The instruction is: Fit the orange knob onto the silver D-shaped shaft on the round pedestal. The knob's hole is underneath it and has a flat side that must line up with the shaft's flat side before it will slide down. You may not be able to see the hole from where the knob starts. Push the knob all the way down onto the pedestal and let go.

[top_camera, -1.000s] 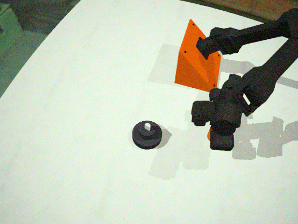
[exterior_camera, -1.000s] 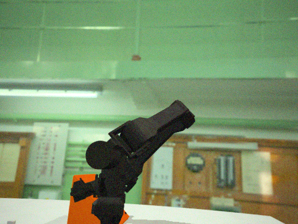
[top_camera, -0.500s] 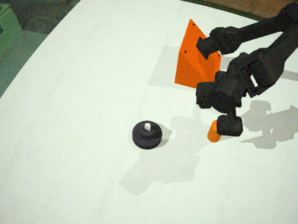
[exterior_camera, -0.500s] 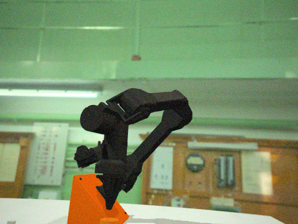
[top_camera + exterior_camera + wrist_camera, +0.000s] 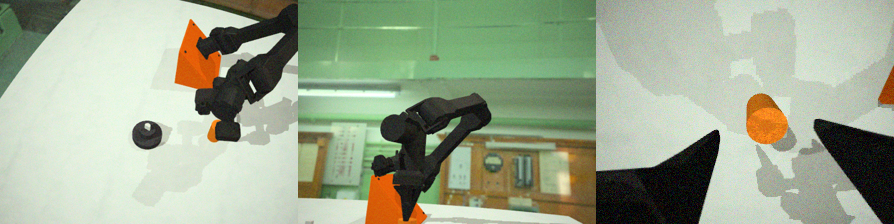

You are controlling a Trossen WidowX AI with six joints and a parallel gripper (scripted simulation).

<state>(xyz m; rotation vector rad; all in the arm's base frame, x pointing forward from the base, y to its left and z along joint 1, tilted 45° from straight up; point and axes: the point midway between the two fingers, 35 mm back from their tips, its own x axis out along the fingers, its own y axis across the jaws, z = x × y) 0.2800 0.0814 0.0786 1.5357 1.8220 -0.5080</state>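
The orange knob lies 20 mm below my gripper tip. The rest, counted from my gripper tip: round pedestal 180 mm to the right, 70 mm ahead, 30 mm below.
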